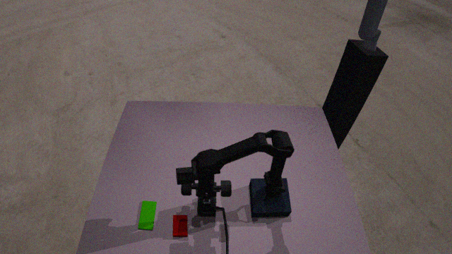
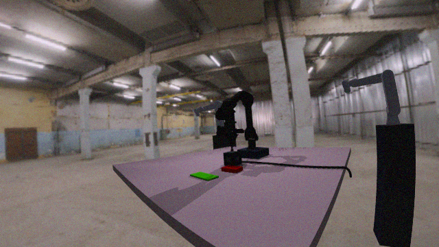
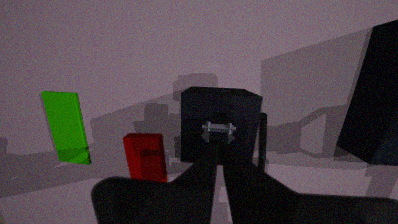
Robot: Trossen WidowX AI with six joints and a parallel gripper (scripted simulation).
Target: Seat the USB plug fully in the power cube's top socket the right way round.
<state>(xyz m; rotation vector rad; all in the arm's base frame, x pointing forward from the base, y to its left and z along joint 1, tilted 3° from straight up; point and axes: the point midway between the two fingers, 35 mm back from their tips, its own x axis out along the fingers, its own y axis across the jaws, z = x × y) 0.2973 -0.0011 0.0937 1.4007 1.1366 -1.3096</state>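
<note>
The dark USB plug is 20 mm below my gripper tip. From my gripper tip the other things lie so: metal-rimmed socket (40 mm below); then red pad (130 mm ahead, 70 mm to the left, 100 mm below); then green pad (270 mm ahead, 110 mm below).
</note>
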